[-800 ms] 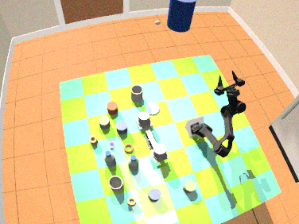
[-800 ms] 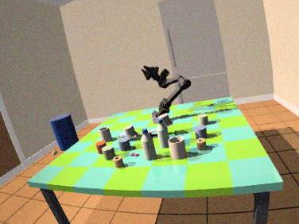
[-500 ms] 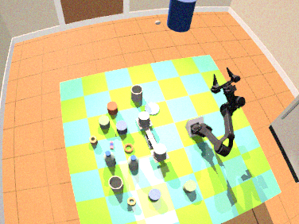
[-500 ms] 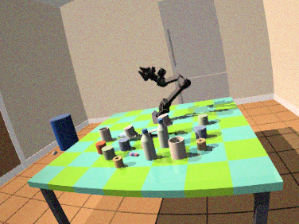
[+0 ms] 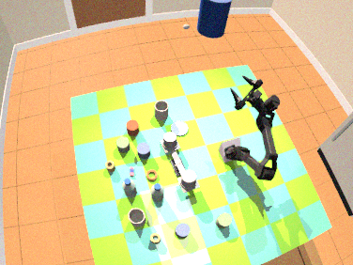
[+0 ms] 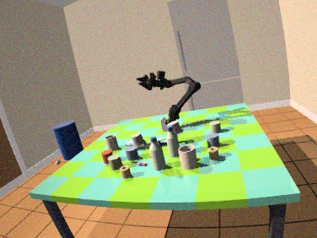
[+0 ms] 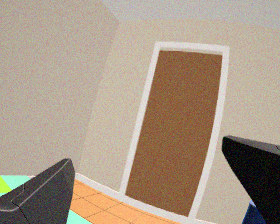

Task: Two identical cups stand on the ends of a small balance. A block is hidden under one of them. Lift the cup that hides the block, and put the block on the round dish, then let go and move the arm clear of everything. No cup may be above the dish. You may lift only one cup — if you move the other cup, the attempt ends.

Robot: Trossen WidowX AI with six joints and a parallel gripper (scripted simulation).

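The grey block lies 320 mm ahead of my gripper tip and 370 mm below it. Round my gripper tip: grey cup 330 mm ahead, 270 mm to the left, 300 mm below; then balance beam 330 mm ahead, 140 mm to the left, 380 mm below; then white round dish 230 mm ahead, 80 mm to the right, 410 mm below.
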